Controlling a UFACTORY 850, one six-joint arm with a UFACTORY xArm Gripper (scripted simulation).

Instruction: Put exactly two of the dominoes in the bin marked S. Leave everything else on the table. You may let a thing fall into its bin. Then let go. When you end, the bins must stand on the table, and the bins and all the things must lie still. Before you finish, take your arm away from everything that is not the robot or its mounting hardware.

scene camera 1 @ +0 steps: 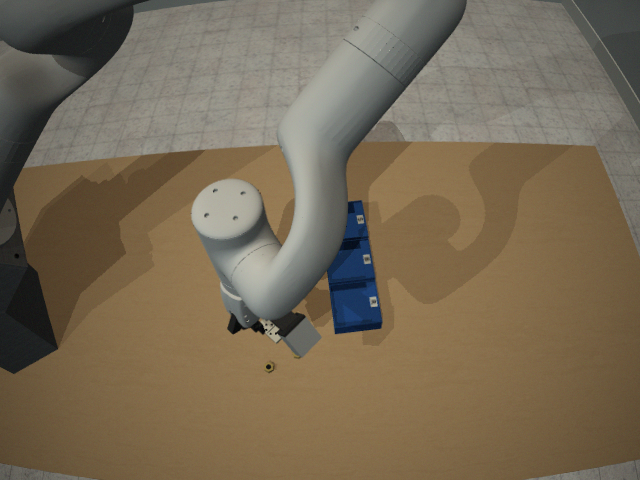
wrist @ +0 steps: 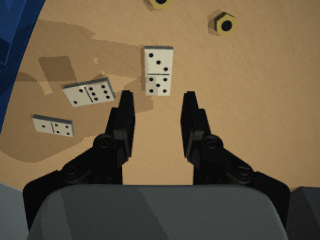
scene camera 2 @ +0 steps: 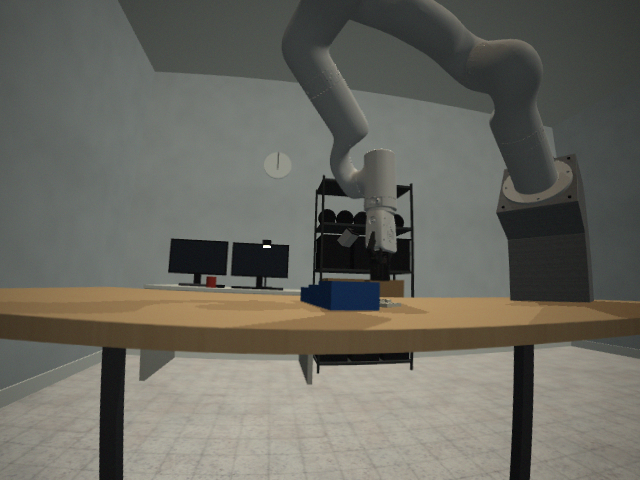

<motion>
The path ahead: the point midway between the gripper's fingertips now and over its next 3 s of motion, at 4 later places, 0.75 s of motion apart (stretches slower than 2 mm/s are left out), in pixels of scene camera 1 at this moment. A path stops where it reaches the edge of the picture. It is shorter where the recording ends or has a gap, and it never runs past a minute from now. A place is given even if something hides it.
My gripper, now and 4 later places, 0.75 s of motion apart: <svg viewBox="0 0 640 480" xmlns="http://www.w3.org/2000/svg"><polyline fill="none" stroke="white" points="267,319 271,329 270,325 266,317 284,291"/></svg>
</motion>
